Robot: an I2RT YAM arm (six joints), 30 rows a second.
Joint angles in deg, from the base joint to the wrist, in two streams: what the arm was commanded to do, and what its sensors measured. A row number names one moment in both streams.
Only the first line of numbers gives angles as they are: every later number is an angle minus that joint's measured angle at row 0.
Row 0, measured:
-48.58, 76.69, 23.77, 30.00, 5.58, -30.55
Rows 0 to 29, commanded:
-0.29, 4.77, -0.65, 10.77, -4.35, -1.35
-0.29, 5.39, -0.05, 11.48, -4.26, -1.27
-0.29, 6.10, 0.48, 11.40, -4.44, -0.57
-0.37, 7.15, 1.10, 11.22, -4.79, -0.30
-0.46, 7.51, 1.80, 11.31, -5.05, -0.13
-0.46, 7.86, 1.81, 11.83, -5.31, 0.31
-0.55, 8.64, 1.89, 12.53, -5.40, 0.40
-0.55, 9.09, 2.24, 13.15, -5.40, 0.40
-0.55, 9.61, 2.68, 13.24, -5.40, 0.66
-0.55, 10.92, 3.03, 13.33, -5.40, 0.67
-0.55, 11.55, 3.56, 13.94, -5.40, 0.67
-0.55, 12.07, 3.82, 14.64, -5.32, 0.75
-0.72, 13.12, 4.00, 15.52, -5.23, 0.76
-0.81, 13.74, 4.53, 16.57, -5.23, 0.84
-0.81, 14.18, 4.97, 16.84, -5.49, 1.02
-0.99, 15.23, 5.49, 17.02, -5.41, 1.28
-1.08, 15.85, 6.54, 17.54, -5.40, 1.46
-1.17, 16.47, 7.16, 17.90, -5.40, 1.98
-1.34, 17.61, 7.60, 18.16, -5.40, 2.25
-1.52, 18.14, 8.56, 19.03, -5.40, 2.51
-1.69, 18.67, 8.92, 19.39, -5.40, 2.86
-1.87, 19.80, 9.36, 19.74, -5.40, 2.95
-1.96, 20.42, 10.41, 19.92, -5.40, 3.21
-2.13, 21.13, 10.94, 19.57, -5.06, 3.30
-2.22, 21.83, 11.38, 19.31, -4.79, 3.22
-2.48, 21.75, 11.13, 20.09, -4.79, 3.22
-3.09, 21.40, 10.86, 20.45, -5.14, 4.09
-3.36, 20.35, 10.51, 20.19, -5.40, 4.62
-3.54, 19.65, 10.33, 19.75, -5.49, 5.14
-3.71, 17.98, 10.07, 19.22, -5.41, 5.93
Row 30, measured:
-2.53, 21.46, 9.40, 15.54, -4.32, 2.32
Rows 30 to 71, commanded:
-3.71, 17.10, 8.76, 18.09, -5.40, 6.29
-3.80, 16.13, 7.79, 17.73, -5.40, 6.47
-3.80, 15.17, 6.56, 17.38, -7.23, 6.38
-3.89, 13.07, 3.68, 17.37, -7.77, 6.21
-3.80, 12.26, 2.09, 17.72, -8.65, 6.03
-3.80, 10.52, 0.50, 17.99, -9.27, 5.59
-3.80, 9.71, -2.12, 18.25, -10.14, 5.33
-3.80, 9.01, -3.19, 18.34, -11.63, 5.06
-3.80, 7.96, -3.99, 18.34, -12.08, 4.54
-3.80, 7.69, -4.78, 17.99, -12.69, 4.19
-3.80, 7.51, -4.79, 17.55, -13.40, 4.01
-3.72, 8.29, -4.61, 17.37, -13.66, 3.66
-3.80, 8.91, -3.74, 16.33, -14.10, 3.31
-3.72, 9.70, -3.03, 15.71, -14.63, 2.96
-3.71, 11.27, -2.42, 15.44, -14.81, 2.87
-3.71, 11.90, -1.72, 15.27, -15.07, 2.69
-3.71, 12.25, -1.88, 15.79, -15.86, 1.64
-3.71, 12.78, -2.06, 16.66, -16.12, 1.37
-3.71, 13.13, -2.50, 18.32, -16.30, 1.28
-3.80, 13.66, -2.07, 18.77, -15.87, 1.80
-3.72, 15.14, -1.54, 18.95, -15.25, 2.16
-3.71, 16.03, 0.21, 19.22, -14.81, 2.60
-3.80, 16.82, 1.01, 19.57, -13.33, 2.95
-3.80, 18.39, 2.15, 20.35, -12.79, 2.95
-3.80, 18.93, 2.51, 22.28, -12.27, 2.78
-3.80, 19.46, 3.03, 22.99, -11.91, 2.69
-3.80, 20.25, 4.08, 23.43, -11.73, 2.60
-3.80, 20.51, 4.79, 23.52, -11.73, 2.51
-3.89, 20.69, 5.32, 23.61, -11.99, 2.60
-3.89, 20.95, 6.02, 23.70, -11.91, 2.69
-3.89, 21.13, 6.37, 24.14, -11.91, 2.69
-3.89, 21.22, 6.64, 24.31, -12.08, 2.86
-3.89, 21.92, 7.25, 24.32, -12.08, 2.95
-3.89, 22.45, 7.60, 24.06, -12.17, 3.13
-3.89, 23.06, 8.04, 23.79, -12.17, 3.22
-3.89, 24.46, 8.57, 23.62, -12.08, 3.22
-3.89, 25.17, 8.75, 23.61, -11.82, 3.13
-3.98, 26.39, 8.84, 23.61, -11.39, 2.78
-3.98, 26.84, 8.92, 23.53, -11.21, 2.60
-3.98, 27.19, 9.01, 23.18, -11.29, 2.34
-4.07, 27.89, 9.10, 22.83, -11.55, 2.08
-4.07, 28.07, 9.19, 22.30, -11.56, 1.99
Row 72, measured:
-3.69, 26.20, 7.87, 21.29, -11.30, 2.58
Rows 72 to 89, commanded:
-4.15, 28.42, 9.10, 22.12, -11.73, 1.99
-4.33, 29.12, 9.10, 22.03, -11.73, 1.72
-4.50, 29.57, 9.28, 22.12, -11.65, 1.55
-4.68, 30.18, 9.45, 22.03, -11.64, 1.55
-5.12, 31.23, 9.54, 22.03, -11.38, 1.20
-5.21, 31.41, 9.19, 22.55, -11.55, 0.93
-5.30, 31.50, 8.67, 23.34, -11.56, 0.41
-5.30, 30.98, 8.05, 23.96, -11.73, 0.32
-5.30, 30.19, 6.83, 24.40, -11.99, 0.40
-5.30, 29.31, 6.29, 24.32, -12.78, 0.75
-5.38, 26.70, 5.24, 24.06, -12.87, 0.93
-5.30, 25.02, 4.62, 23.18, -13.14, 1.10
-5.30, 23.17, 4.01, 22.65, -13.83, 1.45
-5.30, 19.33, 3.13, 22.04, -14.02, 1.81
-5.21, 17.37, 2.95, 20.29, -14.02, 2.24
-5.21, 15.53, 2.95, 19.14, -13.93, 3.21
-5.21, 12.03, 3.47, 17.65, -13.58, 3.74
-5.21, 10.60, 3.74, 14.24, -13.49, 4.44
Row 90, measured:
-5.07, 19.80, 3.10, 19.74, -12.17, 1.53
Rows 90 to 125, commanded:
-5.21, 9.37, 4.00, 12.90, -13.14, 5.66
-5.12, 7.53, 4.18, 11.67, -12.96, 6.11
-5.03, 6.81, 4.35, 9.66, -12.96, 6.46
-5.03, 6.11, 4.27, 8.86, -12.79, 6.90
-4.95, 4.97, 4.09, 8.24, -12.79, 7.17
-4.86, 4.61, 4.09, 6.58, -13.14, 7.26
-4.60, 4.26, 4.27, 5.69, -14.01, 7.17
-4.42, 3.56, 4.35, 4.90, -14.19, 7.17
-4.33, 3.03, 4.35, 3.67, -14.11, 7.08
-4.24, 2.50, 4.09, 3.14, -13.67, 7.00
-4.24, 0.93, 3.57, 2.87, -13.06, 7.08
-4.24, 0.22, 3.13, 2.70, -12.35, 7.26
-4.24, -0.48, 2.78, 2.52, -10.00, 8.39
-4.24, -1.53, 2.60, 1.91, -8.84, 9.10
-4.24, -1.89, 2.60, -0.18, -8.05, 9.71
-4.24, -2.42, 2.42, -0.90, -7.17, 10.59
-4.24, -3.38, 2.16, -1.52, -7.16, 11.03
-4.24, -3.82, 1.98, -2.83, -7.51, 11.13
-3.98, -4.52, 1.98, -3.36, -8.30, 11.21
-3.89, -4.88, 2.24, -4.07, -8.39, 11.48
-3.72, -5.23, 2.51, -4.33, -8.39, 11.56
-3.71, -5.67, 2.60, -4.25, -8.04, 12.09
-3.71, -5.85, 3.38, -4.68, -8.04, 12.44
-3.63, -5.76, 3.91, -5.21, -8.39, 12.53
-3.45, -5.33, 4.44, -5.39, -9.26, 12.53
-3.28, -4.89, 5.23, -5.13, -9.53, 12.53
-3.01, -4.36, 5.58, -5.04, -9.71, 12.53
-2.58, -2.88, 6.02, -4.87, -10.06, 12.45
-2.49, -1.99, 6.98, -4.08, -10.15, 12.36
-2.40, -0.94, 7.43, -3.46, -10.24, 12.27
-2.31, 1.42, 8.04, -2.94, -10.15, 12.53
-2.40, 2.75, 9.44, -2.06, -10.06, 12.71
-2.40, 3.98, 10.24, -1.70, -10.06, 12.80
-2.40, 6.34, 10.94, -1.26, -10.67, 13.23
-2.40, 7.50, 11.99, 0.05, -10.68, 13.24
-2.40, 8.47, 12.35, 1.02, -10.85, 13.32
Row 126, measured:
-2.66, 4.69, 8.44, -4.33, -9.33, 11.30
